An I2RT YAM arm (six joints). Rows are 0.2 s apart.
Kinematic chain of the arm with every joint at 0, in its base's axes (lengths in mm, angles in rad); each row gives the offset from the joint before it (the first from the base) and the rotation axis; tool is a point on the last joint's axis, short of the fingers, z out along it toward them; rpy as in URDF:
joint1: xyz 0 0 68 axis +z
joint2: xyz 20 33.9 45.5 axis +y
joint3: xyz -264 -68.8 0 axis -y
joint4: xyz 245 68.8 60 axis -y
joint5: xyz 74 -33.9 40.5 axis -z
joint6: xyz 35.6 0 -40.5 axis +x
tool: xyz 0 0 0 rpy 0 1.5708 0
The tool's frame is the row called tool.
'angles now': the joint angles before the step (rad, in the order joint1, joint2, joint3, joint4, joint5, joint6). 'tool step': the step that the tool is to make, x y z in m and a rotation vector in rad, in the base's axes. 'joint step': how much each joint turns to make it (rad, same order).
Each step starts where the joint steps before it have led.
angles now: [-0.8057 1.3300 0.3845 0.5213 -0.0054 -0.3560]
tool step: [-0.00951 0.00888 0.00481 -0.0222 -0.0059 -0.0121]
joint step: [-0.0008 -0.0834 -0.0378 -0.0255 0.0148 -0.0056]
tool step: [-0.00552 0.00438 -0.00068 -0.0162 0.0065 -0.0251]
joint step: [0.0005 -0.0341 -0.0262 -0.0006 0.0297 -0.0047]
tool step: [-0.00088 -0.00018 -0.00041 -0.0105 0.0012 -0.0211]
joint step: [0.0002 0.0007 -0.0051 0.0126 0.0228 0.0007]
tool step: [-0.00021 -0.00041 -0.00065 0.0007 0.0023 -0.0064]
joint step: [-0.0011 0.0034 -0.0004 0.0016 0.0054 0.0009]
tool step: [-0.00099 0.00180 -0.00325 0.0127 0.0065 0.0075]
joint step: [0.0012 0.0002 -0.0092 -0.0043 -0.0074 0.0013]
